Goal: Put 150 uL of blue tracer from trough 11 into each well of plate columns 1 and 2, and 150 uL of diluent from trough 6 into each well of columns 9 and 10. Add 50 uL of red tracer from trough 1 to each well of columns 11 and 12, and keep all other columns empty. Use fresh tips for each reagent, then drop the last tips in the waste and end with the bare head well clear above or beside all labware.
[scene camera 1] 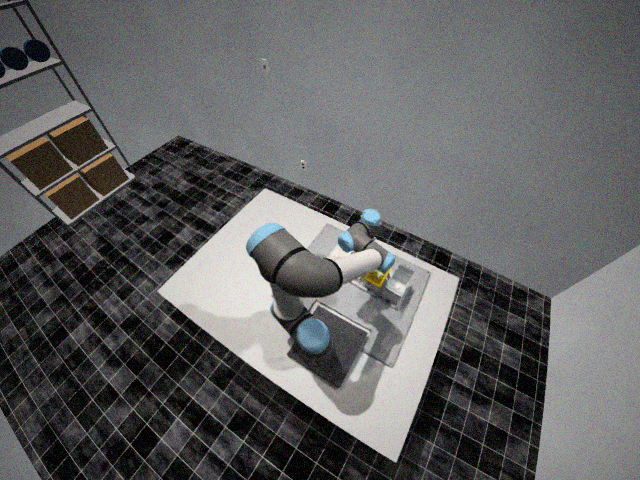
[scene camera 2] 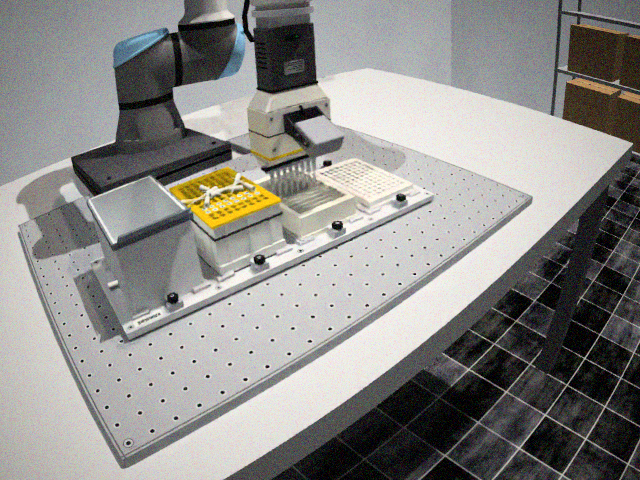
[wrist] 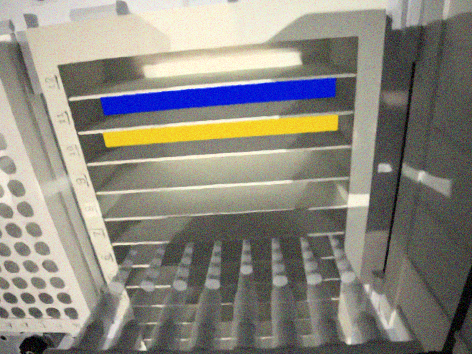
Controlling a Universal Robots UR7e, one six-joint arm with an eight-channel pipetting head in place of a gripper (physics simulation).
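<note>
My pipetting head (scene camera 2: 292, 175) carries a row of clear tips (wrist: 246, 270). The tips point down over the trough block (scene camera 2: 320, 219) (wrist: 371, 65), across its lower-numbered troughs in the wrist view; their exact depth is unclear. Pale patches show in the tips; I cannot tell whether they are liquid. Blue tracer (wrist: 220, 95) lies in trough 11. Red tracer and the diluent cannot be made out. The white well plate (scene camera 2: 372, 180) (wrist: 57, 270) stands beside the block; its well contents are unclear. The yellow tip rack (scene camera 2: 268, 204) (scene camera 1: 376, 279) stands on the block's other side.
Yellow liquid (wrist: 220, 131) lies in trough 10. Crossed white sticks (scene camera 2: 211, 192) lie on the tip rack. The tall grey waste bin (scene camera 2: 142, 263) (scene camera 1: 397, 285) stands at the rail's end. Black knobs (scene camera 2: 259, 259) line the white rail. The arm base (scene camera 2: 149, 157) stands behind.
</note>
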